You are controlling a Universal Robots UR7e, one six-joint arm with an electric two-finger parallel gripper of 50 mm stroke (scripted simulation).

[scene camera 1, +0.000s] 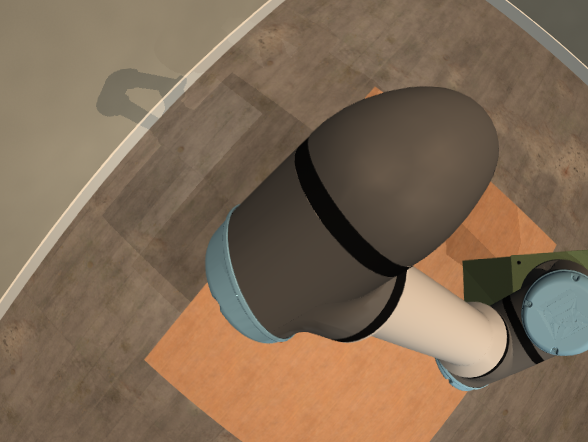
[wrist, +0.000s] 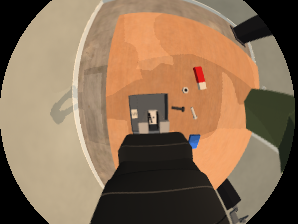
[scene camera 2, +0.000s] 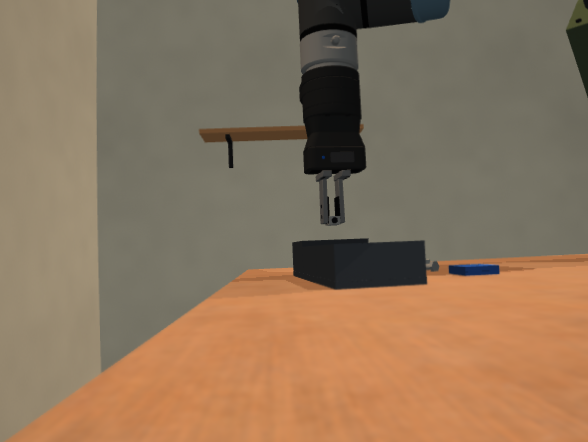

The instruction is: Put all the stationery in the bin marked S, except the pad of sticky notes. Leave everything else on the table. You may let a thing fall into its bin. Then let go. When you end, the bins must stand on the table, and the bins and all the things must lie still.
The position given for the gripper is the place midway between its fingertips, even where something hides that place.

Note:
In view: the gripper (scene camera 2: 332, 223) and a dark bin (scene camera 2: 339, 264).
The dark bin is seen too in the wrist view (wrist: 146, 101). The gripper is seen too in the wrist view (wrist: 152, 116).

